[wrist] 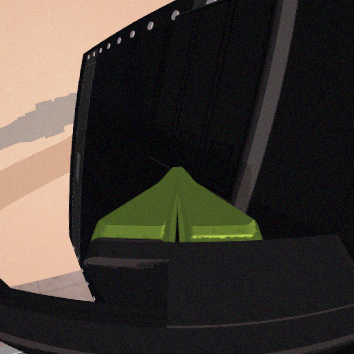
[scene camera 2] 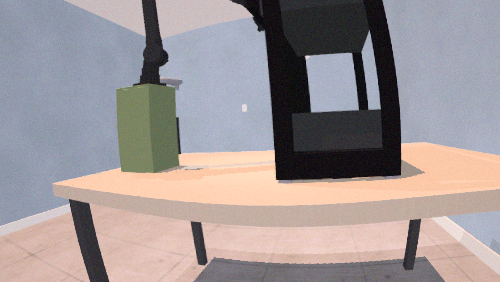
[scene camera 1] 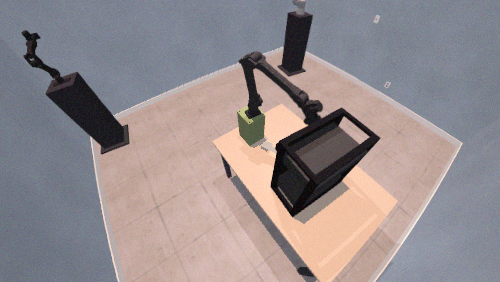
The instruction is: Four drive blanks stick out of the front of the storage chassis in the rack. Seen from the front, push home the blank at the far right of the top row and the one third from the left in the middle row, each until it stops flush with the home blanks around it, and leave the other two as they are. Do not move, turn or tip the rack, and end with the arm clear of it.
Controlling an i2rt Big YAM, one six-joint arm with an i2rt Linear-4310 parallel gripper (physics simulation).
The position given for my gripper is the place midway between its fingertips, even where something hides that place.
In view: my gripper [wrist: 176,175] and a black rack [scene camera 2: 361,143].
The black rack is seen too in the wrist view [wrist: 248,105] and in scene camera 1 [scene camera 1: 310,162].
